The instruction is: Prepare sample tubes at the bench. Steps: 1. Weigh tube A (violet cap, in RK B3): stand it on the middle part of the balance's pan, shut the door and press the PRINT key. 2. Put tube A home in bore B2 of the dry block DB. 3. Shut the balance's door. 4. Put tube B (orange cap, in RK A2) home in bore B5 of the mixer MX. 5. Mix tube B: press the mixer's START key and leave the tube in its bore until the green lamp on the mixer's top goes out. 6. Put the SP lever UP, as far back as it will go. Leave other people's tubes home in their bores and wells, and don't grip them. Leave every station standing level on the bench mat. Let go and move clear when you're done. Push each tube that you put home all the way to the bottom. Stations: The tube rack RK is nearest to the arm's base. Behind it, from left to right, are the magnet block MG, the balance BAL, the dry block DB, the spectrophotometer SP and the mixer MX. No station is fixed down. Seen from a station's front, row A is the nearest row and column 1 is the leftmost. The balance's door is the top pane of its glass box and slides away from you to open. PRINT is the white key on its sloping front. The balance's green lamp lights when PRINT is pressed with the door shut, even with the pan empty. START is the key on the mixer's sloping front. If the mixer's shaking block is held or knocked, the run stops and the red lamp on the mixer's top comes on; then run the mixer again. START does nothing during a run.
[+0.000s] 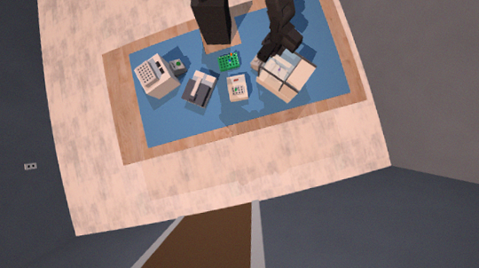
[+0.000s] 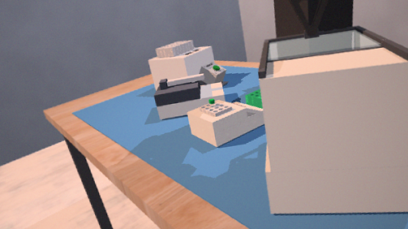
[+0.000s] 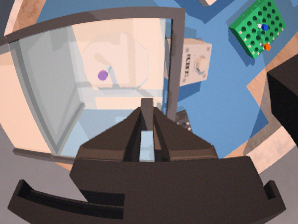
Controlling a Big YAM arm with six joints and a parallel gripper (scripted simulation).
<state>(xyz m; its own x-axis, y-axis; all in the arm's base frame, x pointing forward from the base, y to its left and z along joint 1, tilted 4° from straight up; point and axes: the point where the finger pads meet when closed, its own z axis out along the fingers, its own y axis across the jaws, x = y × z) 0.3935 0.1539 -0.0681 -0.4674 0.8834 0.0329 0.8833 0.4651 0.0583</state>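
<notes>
Now: hand 3 cm short of the balance door, 1 cm to the right of it and 1 cm above it. The rest, counted from my hand: dry block (22 cm to the right, 19 cm below, 1 cm ahead); then blue-capped tube (19 cm to the right, 19 cm below, 16 cm behind); then magnet block (20 cm below, 18 cm behind, 14 cm to the left).
</notes>
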